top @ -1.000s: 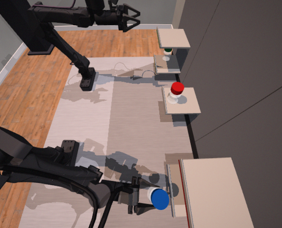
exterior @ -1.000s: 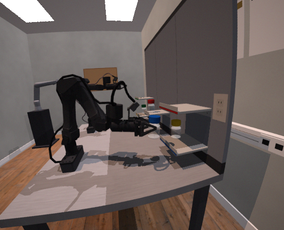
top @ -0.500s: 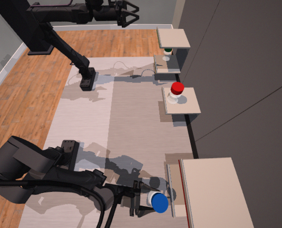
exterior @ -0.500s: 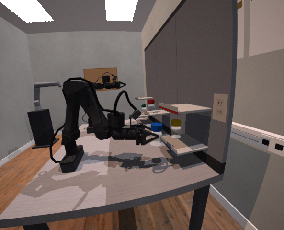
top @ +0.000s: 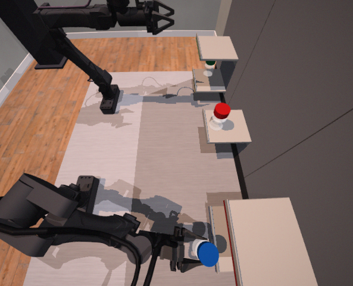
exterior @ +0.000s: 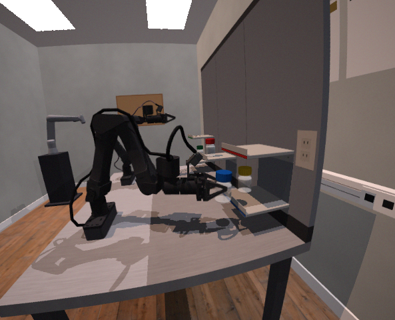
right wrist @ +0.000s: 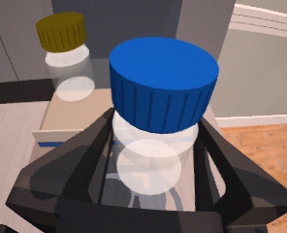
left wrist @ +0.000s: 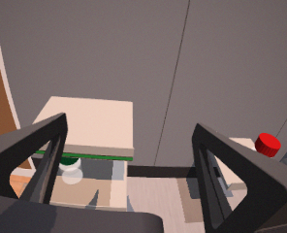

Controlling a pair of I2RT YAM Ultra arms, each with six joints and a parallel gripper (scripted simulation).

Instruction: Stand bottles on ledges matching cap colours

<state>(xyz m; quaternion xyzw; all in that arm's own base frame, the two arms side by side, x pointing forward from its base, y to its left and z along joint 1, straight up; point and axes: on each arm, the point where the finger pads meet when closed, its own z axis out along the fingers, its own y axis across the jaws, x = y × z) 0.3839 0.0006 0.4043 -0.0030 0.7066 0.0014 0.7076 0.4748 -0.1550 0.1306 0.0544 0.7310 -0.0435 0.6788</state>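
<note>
Right now the yellow-capped bottle is 130 mm ahead of my right hand, 90 mm to the left of it and 30 mm below it. Also, from my right hand: grey wall panel 230 mm ahead, 440 mm to the left, 270 mm above; blue-capped bottle 10 mm below; red-capped bottle 90 mm ahead, 420 mm to the left, 60 mm above.
The green-capped bottle lies 22 cm ahead of my left hand, 13 cm to the left of it and 30 cm below it. The rest, counted from my left hand: grey wall panel: 32 cm ahead, 30 cm to the right; then red-capped bottle: 18 cm ahead, 32 cm to the right, 20 cm below; then yellow-capped bottle: 22 cm ahead, 65 cm to the right, 30 cm below.
</note>
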